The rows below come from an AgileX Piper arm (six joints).
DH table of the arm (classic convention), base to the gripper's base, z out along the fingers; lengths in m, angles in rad. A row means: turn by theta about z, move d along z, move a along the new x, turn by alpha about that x. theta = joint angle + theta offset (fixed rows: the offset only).
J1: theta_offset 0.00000  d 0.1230  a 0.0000  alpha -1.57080
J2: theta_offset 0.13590  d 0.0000  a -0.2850  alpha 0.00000
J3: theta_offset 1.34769  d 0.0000  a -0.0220  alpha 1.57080
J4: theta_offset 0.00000  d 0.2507  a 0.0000  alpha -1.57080
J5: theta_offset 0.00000  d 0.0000  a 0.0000  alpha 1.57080
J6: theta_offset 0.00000  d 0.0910  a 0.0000  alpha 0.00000
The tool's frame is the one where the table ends.
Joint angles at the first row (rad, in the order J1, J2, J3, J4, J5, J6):
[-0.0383 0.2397 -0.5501 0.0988 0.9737 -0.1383]
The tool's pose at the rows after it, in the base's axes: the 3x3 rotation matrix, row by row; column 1 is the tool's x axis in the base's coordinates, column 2 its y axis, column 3 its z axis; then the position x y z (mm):
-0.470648 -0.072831 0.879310; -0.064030 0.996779 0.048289; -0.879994 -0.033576 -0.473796; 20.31 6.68 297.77
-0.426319 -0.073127 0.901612; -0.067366 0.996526 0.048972; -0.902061 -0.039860 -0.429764; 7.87 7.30 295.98
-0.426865 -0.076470 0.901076; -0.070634 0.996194 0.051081; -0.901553 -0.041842 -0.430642; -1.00 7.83 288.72
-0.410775 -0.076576 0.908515; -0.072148 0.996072 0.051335; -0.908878 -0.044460 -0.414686; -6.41 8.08 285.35
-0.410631 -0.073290 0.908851; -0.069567 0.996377 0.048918; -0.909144 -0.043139 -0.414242; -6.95 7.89 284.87
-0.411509 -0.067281 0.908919; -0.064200 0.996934 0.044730; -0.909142 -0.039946 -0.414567; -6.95 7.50 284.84
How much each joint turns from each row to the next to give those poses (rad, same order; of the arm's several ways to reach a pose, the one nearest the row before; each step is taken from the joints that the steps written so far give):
[0.0000 -0.0784 0.0000 0.0004 0.0000 0.0000]
[0.0000 -0.0707 0.0051 0.0008 0.0160 -0.0008]
[0.0000 -0.0532 0.0150 0.0000 0.0393 0.0000]
[0.0001 -0.0367 0.0084 0.0000 0.0105 0.0001]
[-0.0001 -0.0037 0.0010 -0.0029 0.0020 0.0042]
[0.0001 0.0000 0.0000 -0.0049 0.0000 0.0079]

